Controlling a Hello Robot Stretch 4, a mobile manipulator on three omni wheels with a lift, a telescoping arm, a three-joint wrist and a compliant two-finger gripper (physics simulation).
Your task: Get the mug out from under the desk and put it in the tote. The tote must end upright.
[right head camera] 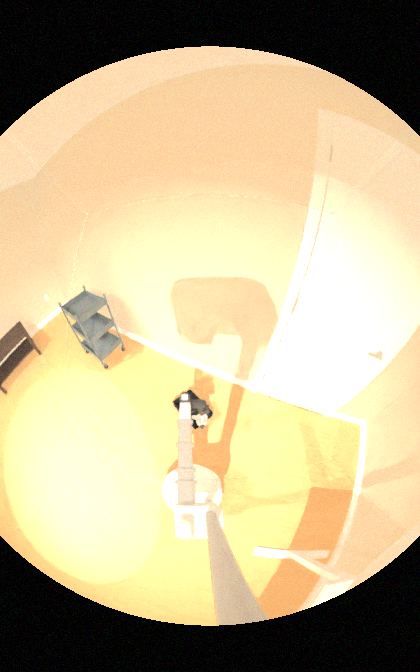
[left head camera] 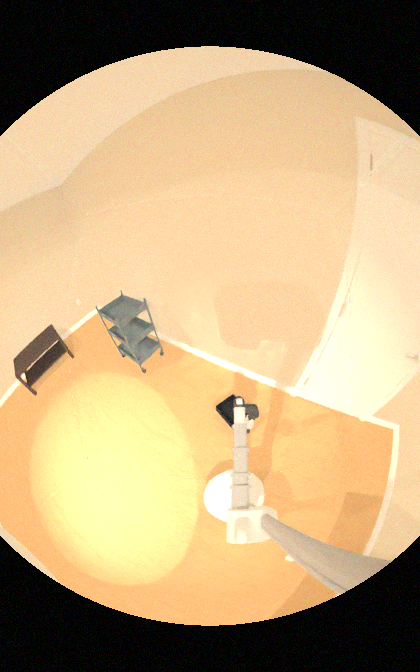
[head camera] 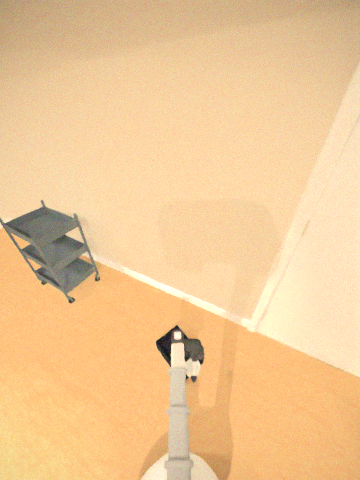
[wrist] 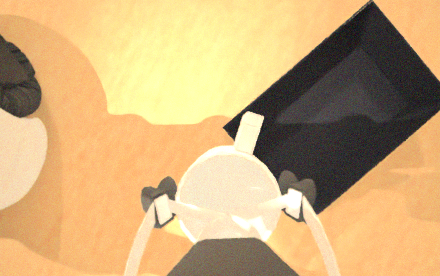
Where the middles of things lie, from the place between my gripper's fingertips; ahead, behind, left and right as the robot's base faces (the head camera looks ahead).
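Scene:
The white mug (wrist: 226,178) is 10 mm to the left of my hand and 10 mm above it. Going by their middles, the mug is the nearest to my hand of the things named here. As for the black tote (wrist: 351,101), I find it 70 mm to the left of my hand, 180 mm ahead of it and 210 mm below it.

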